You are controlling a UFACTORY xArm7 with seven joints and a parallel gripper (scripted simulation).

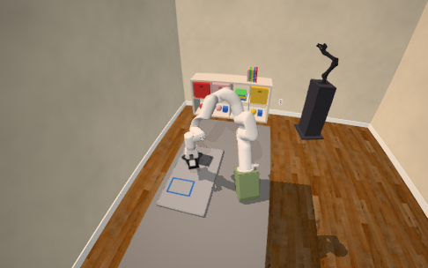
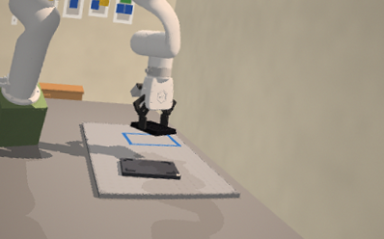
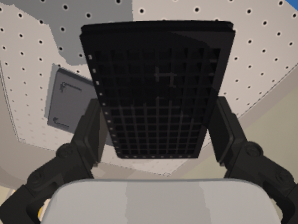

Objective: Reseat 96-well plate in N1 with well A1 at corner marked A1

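Now: the dark plate nest N1 60 mm behind my hand, 120 mm to the right of it and 100 mm below it. Also, from my hand: black 96-well plate 10 mm below.
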